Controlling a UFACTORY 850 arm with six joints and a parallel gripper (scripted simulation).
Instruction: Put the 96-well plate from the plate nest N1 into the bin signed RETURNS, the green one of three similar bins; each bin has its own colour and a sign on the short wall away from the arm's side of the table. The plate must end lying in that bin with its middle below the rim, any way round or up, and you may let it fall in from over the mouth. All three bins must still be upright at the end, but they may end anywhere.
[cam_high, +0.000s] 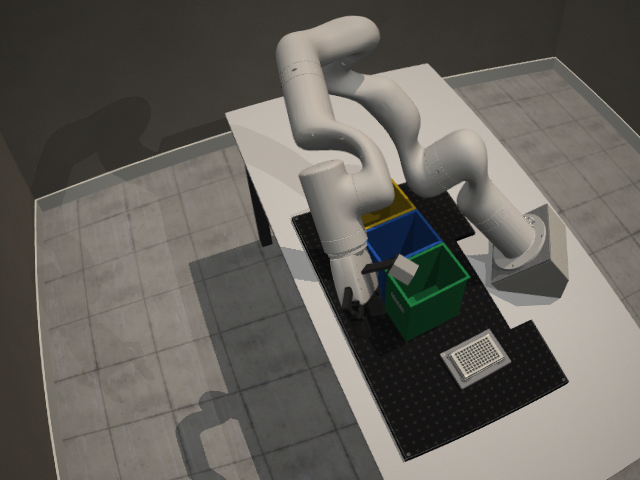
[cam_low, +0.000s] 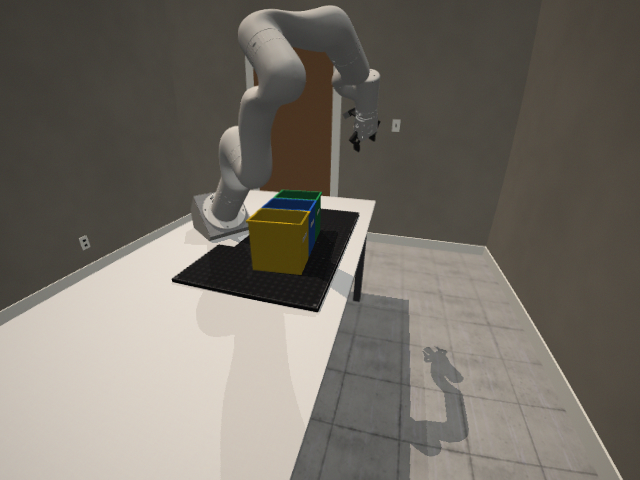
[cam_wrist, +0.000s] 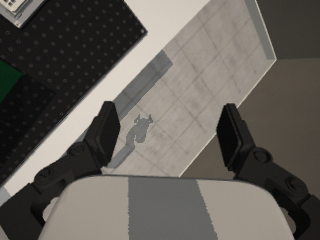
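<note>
Now: the white 96-well plate 36 cm below my hand, 30 cm behind it and 5 cm to the left of it. From my hand the other things lie so: blue bin 29 cm to the right, 29 cm below, 26 cm behind; green bin 29 cm below, 26 cm behind, 15 cm to the right; grey plate nest 38 cm below, 30 cm behind, 5 cm to the left.
</note>
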